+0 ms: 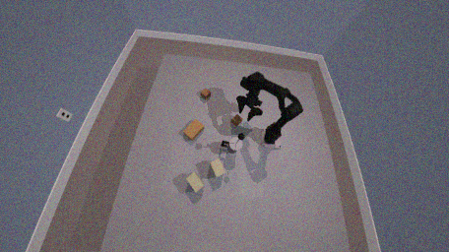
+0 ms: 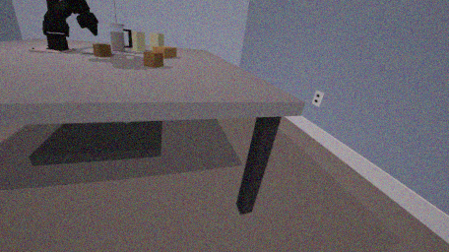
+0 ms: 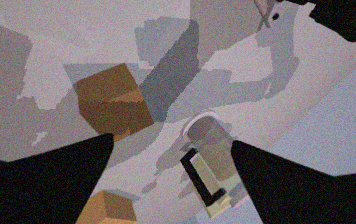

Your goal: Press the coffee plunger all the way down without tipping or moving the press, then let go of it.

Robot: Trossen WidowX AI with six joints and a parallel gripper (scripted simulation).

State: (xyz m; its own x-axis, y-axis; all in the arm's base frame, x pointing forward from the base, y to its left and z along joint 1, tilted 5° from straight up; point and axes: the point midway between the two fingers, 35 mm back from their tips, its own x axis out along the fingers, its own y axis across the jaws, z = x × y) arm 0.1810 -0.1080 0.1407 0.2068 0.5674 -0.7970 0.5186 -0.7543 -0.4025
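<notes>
Now: gripper tip 170 mm to the right of the coffee press, 60 mm short of it and 30 mm below it. Also, from my gripper tip: orange slab 290 mm ahead, 90 mm to the left, 80 mm below.
</notes>
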